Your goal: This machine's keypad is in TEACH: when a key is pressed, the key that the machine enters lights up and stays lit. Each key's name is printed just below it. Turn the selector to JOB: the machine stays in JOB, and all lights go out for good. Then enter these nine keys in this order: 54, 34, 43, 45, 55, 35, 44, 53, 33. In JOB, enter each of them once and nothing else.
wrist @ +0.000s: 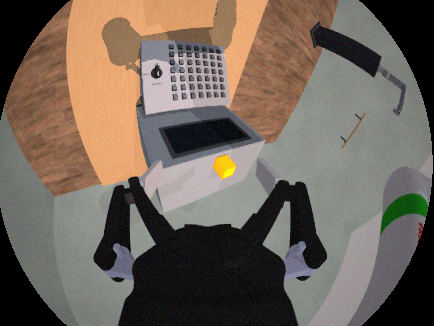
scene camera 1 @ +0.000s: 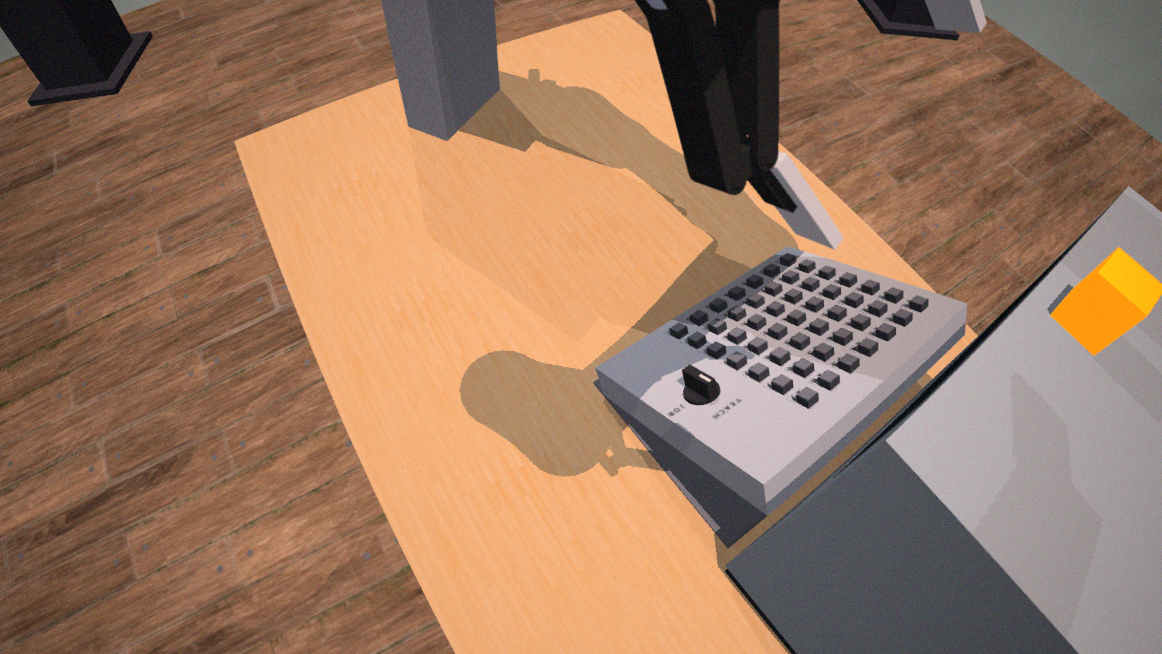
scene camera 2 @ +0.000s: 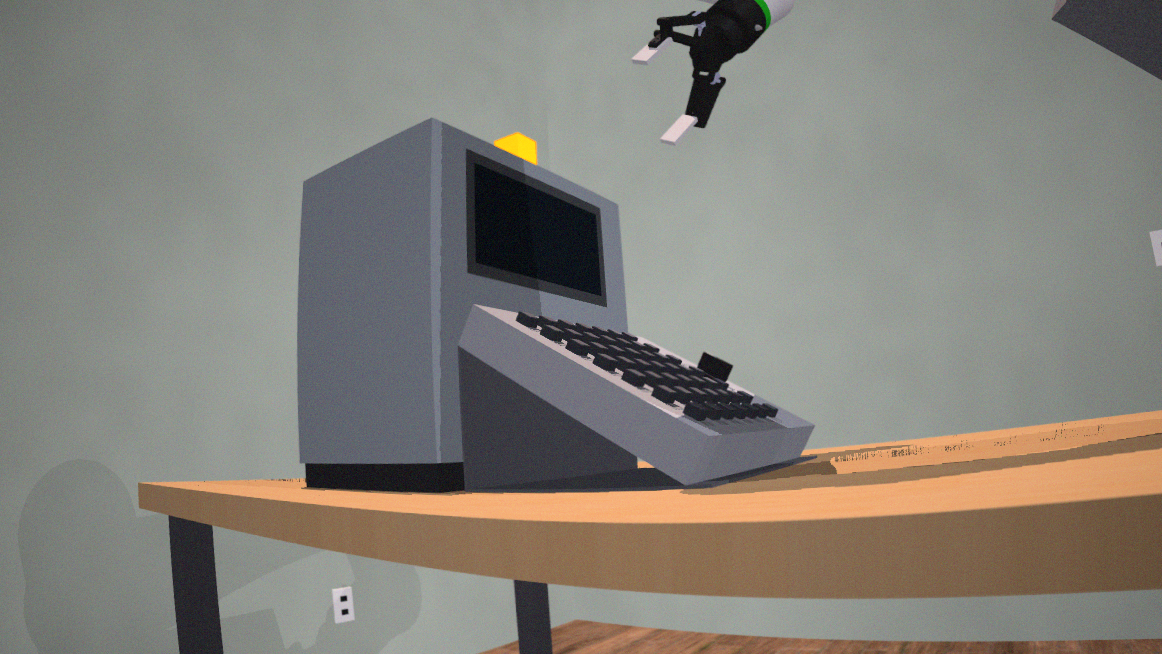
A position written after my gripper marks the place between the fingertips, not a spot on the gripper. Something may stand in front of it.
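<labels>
Machine: on it, (wrist: 195,145) and (scene camera 2: 570,212) are the same spot. Grey keypad panel: on it, (scene camera 1: 763,445) and (scene camera 2: 644,342) are the same spot. My gripper is visible in scene camera 1 (894,125), in scene camera 2 (654,103) and in the wrist view (209,167).
</labels>
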